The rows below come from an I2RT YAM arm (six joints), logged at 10 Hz.
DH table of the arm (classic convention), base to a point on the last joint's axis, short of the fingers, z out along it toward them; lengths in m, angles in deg. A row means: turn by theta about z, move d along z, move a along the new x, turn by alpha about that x. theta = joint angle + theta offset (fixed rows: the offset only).
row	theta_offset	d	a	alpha
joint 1	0	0.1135	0.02	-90
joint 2	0	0	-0.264	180
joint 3	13.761	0	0.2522	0
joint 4	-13.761	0	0.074	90
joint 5	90	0	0	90
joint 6	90	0.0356	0	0
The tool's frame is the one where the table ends.
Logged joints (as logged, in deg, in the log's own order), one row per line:
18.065, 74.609, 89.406, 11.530, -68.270, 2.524
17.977, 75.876, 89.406, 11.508, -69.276, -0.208
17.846, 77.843, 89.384, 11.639, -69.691, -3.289
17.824, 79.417, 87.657, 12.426, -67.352, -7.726
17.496, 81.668, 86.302, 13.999, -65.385, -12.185
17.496, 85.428, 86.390, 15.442, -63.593, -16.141
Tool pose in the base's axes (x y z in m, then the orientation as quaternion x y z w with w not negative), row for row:
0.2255, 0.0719, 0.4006, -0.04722, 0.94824, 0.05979, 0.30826
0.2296, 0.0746, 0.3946, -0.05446, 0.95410, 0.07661, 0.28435
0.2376, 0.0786, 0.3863, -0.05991, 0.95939, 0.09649, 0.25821
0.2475, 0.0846, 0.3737, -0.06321, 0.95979, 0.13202, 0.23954
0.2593, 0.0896, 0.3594, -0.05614, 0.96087, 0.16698, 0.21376
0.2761, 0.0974, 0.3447, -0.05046, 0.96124, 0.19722, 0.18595
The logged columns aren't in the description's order. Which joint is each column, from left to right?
Columns, left to right: joint 1, joint 2, joint 3, joint 6, joint 4, joint 5.
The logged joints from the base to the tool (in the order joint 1, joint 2, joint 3, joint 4, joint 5, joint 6), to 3 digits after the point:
18.065, 74.609, 89.406, -68.270, 2.524, 11.530
17.977, 75.876, 89.406, -69.276, -0.208, 11.508
17.846, 77.843, 89.384, -69.691, -3.289, 11.639
17.824, 79.417, 87.657, -67.352, -7.726, 12.426
17.496, 81.668, 86.302, -65.385, -12.185, 13.999
17.496, 85.428, 86.390, -63.593, -16.141, 15.442

